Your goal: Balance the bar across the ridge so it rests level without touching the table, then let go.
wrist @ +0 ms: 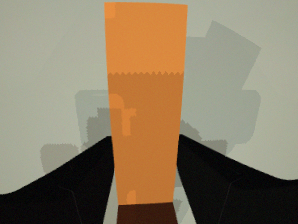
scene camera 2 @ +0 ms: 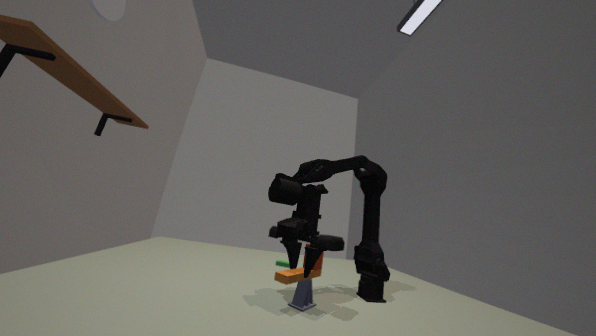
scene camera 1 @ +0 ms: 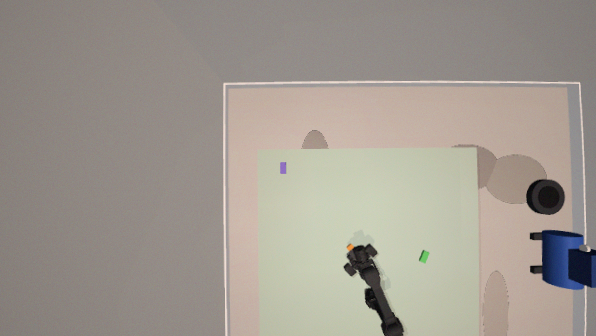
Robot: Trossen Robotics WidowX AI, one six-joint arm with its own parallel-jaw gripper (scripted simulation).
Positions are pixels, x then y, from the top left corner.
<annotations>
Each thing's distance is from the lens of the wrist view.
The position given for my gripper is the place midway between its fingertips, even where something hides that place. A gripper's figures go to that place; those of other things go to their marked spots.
my gripper (wrist: 144,142): 0.10 m
orange bar (wrist: 145,54): 0.07 m
</annotations>
